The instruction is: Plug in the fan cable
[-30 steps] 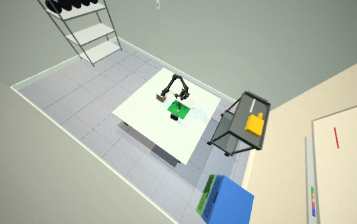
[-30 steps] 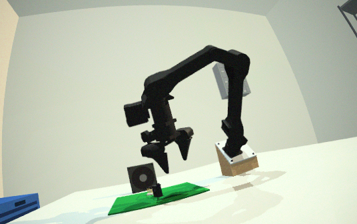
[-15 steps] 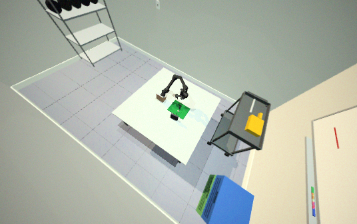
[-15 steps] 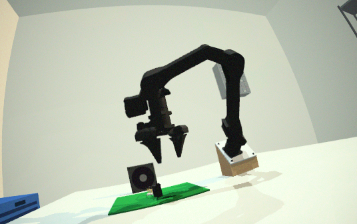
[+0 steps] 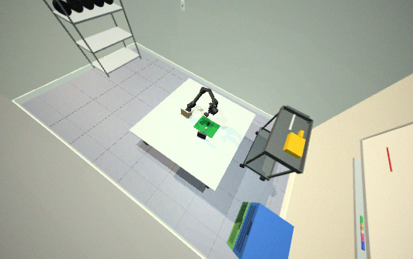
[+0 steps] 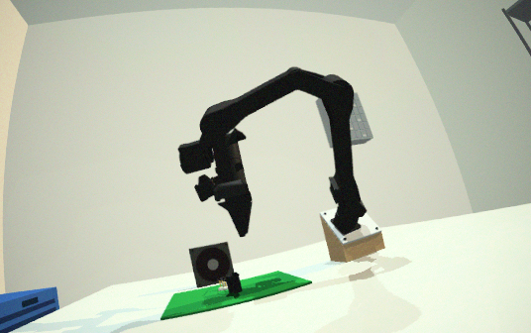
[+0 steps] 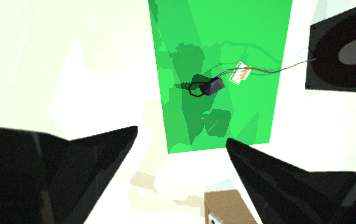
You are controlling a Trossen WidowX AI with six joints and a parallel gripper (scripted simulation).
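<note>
Right now the dark fan plug is 110 mm below my gripper tip, 70 mm to the right of it and 30 mm ahead of it. Round my gripper tip: black square fan (270 mm to the right, 70 mm below, 50 mm ahead); green board (140 mm below, 90 mm to the right, 40 mm ahead); four-pin fan header (130 mm to the right, 130 mm below, 50 mm ahead).
</note>
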